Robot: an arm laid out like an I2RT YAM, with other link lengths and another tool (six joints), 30 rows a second.
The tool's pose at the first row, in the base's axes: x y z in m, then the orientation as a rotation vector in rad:
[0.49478, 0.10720, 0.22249, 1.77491, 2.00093, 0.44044]
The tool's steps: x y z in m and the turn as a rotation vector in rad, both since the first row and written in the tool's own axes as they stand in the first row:
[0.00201, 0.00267, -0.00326, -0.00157, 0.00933, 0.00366]
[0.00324, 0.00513, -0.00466, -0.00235, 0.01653, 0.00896]
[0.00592, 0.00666, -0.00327, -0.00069, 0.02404, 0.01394]
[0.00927, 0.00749, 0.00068, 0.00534, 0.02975, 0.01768]
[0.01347, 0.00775, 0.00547, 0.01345, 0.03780, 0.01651]
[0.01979, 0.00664, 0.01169, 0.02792, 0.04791, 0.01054]
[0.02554, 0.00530, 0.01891, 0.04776, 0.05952, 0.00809]
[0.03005, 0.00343, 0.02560, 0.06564, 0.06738, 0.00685]
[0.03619, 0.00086, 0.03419, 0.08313, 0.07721, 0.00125]
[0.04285, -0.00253, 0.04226, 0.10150, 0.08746, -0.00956]
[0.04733, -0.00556, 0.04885, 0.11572, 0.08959, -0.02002]
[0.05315, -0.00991, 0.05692, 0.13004, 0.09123, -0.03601]
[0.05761, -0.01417, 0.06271, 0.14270, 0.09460, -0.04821]
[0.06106, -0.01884, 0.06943, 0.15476, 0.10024, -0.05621]
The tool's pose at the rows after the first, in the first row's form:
[0.49521, 0.10969, 0.22642, 1.77901, 2.00344, 0.45213]
[0.49649, 0.11129, 0.22873, 1.78508, 2.00359, 0.46155]
[0.49826, 0.11408, 0.22802, 1.79231, 2.00556, 0.46894]
[0.50069, 0.11733, 0.22469, 1.80065, 2.00977, 0.47014]
[0.50298, 0.12131, 0.22027, 1.80522, 2.02074, 0.47015]
[0.50464, 0.12715, 0.21371, 1.80862, 2.04063, 0.46469]
[0.50667, 0.13235, 0.20624, 1.81918, 2.06173, 0.45670]
[0.50809, 0.13627, 0.19908, 1.82942, 2.07818, 0.44711]
[0.50973, 0.14163, 0.18977, 1.83476, 2.09936, 0.43832]
[0.51036, 0.14742, 0.18044, 1.83473, 2.12561, 0.42727]
[0.51073, 0.15117, 0.17279, 1.83160, 2.14360, 0.41214]
[0.51062, 0.15600, 0.16307, 1.82206, 2.16572, 0.39451]
[0.50953, 0.15960, 0.15549, 1.81584, 2.18498, 0.38136]
[0.50867, 0.16210, 0.14701, 1.81418, 2.20211, 0.37237]

